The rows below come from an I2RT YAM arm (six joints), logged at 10 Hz.
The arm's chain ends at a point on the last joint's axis. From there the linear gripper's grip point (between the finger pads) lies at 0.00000 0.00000 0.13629 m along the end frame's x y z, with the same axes.
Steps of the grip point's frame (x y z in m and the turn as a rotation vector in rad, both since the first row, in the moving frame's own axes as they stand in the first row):
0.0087 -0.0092 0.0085 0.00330 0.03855 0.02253
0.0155 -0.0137 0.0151 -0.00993 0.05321 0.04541
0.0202 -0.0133 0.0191 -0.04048 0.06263 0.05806
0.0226 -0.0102 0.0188 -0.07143 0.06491 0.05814
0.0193 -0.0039 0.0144 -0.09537 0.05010 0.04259
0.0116 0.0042 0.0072 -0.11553 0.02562 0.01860
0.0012 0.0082 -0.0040 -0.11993 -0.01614 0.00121
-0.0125 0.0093 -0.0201 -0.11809 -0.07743 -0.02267
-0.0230 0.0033 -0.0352 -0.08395 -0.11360 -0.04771
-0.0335 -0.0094 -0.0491 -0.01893 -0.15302 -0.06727
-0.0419 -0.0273 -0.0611 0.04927 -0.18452 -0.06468
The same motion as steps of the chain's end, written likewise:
0.0034 -0.0088 0.0086 0.00330 0.03855 0.02253
0.0083 -0.0152 0.0153 -0.00993 0.05321 0.04541
0.0118 -0.0191 0.0195 -0.04048 0.06263 0.05806
0.0141 -0.0202 0.0194 -0.07143 0.06491 0.05814
0.0128 -0.0170 0.0152 -0.09537 0.05010 0.04259
0.0083 -0.0115 0.0082 -0.11553 0.02562 0.01860
0.0034 -0.0081 -0.0030 -0.11993 -0.01614 0.00121
-0.0022 -0.0069 -0.0187 -0.11809 -0.07743 -0.02267
-0.0078 -0.0085 -0.0338 -0.08395 -0.11360 -0.04771
-0.0128 -0.0127 -0.0475 -0.01893 -0.15302 -0.06727
-0.0167 -0.0214 -0.0586 0.04927 -0.18452 -0.06468

